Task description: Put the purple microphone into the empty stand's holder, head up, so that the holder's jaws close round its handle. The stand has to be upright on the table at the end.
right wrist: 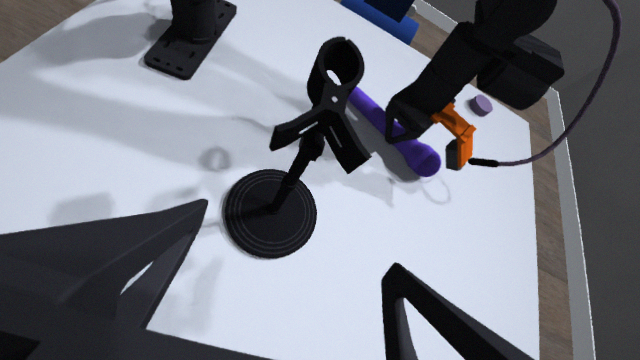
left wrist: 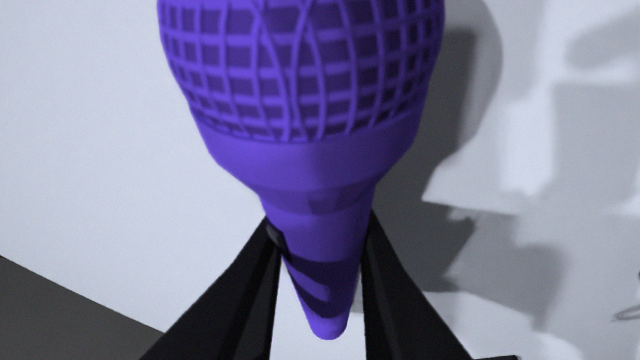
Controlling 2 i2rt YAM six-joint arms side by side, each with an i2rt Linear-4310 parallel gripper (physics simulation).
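Where they show: left gripper, fingertip midpoint: (right wrist: 393,137) (left wrist: 321,215); right gripper, fingertip midpoint: (right wrist: 303,243); left arm's base, link origin: (right wrist: 195,34).
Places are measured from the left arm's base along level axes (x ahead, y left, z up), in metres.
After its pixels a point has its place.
Observation:
The purple microphone (left wrist: 320,225) {y -0.069, x 0.405, z 0.040 m} (right wrist: 367,107) {y -0.025, x 0.315, z 0.027 m} lies on the table (right wrist: 450,240) {y -0.198, x 0.517, z 0.000 m}, its mesh head at the top of the left wrist view and its handle tapering between the fingers. My left gripper (left wrist: 321,215) {y -0.050, x 0.380, z 0.011 m} (right wrist: 393,137) {y -0.050, x 0.380, z 0.011 m} is shut on the handle just below the head. The black stand (right wrist: 270,215) {y -0.261, x 0.219, z 0.019 m} is upright on its round base, with its empty ring-shaped holder (right wrist: 315,75) {y -0.226, x 0.204, z 0.225 m} tilted at the top; it stands beside the microphone. My right gripper (right wrist: 303,243) {y -0.333, x 0.226, z 0.225 m} is open and empty, its two fingers in front of the stand in the right wrist view.
A small mauve disc (right wrist: 481,105) {y 0.141, x 0.590, z 0.019 m} lies near the table's far right edge, behind the left arm's orange camera mount (right wrist: 462,130) {y -0.088, x 0.427, z 0.122 m}. A black base plate (right wrist: 175,57) {y -0.072, x 0.003, z 0.010 m} is at the upper left. A blue object (right wrist: 400,25) is beyond the back edge.

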